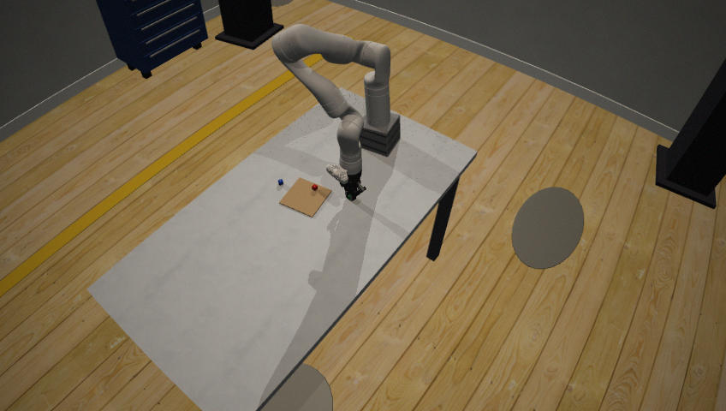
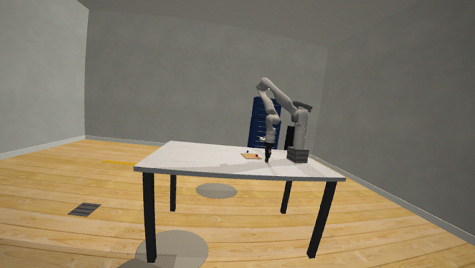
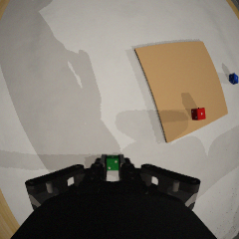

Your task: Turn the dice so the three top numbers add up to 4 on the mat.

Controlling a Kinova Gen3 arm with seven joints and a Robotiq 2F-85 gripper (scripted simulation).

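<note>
Right now the tan mat is 70 mm ahead of my hand, 150 mm to the right of it and 20 mm below it. From my hand the other things lie so: blue die (60 mm ahead, 260 mm to the right, 10 mm below); then green die (10 mm below); then red die (30 mm ahead, 140 mm to the right, 10 mm below).
</note>
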